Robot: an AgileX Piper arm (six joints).
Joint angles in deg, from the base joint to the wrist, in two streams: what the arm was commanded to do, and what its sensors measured. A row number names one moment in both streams.
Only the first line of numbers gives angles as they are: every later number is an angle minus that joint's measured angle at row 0.
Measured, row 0:
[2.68 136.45 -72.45 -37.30 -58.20 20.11]
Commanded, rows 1 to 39:
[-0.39 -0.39 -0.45 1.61 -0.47 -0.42]
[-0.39 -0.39 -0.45 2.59 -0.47 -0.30]
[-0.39 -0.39 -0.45 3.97 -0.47 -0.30]
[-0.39 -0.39 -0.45 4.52 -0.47 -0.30]
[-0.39 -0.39 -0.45 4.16 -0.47 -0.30]
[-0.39 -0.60 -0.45 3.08 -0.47 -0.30]
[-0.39 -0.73 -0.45 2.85 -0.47 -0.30]
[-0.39 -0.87 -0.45 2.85 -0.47 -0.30]
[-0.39 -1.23 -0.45 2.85 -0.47 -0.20]
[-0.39 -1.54 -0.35 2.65 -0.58 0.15]
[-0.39 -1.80 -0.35 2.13 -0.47 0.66]
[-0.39 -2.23 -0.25 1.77 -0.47 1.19]
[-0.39 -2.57 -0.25 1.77 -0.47 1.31]
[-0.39 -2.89 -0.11 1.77 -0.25 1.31]
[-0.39 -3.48 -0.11 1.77 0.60 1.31]
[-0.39 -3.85 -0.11 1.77 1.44 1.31]
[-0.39 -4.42 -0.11 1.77 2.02 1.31]
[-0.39 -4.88 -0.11 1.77 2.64 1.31]
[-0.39 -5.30 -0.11 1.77 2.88 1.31]
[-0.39 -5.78 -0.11 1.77 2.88 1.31]
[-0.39 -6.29 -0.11 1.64 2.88 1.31]
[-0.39 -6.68 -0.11 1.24 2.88 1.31]
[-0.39 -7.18 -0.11 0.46 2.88 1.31]
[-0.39 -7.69 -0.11 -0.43 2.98 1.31]
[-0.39 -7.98 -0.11 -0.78 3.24 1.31]
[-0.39 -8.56 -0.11 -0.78 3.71 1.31]
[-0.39 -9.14 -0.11 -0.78 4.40 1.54]
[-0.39 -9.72 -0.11 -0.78 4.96 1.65]
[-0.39 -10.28 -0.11 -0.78 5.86 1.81]
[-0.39 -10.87 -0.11 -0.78 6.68 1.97]
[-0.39 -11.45 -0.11 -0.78 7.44 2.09]
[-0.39 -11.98 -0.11 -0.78 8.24 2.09]
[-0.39 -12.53 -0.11 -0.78 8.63 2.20]
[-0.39 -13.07 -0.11 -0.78 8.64 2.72]
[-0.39 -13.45 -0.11 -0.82 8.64 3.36]
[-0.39 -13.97 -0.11 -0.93 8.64 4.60]
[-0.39 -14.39 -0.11 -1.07 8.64 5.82]
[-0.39 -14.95 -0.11 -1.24 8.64 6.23]
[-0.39 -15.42 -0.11 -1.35 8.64 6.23]
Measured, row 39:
[-0.12 -13.29 -0.11 -0.53 8.49 4.07]
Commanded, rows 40 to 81:
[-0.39 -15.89 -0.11 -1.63 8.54 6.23]
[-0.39 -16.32 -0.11 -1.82 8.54 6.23]
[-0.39 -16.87 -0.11 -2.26 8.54 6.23]
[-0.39 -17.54 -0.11 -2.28 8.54 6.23]
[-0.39 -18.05 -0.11 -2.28 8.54 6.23]
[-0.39 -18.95 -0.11 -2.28 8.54 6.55]
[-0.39 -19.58 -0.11 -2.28 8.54 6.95]
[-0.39 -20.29 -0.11 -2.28 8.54 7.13]
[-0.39 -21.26 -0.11 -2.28 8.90 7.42]
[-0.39 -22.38 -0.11 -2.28 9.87 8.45]
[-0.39 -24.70 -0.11 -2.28 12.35 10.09]
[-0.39 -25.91 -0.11 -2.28 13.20 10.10]
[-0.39 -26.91 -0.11 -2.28 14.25 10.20]
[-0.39 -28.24 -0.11 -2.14 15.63 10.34]
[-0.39 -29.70 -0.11 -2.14 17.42 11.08]
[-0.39 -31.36 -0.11 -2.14 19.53 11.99]
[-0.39 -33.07 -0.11 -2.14 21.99 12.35]
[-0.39 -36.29 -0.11 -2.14 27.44 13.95]
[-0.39 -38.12 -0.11 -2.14 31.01 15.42]
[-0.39 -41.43 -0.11 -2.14 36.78 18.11]
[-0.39 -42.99 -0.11 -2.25 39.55 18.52]
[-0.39 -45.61 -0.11 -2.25 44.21 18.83]
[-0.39 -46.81 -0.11 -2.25 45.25 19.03]
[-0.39 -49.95 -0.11 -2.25 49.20 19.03]
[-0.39 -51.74 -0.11 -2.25 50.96 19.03]
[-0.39 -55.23 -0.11 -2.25 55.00 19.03]
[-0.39 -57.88 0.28 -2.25 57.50 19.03]
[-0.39 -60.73 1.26 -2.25 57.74 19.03]
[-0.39 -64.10 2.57 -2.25 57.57 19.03]
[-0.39 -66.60 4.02 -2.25 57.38 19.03]
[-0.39 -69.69 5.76 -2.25 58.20 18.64]
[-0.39 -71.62 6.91 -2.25 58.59 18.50]
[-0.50 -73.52 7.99 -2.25 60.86 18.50]
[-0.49 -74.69 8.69 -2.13 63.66 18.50]
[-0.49 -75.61 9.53 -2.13 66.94 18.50]
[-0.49 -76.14 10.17 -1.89 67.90 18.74]
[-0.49 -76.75 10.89 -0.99 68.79 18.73]
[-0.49 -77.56 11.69 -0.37 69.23 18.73]
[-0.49 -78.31 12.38 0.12 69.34 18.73]
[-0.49 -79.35 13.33 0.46 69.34 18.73]
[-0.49 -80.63 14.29 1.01 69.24 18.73]
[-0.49 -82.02 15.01 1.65 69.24 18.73]
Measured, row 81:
[-0.30 -77.96 12.38 -0.27 68.61 18.69]
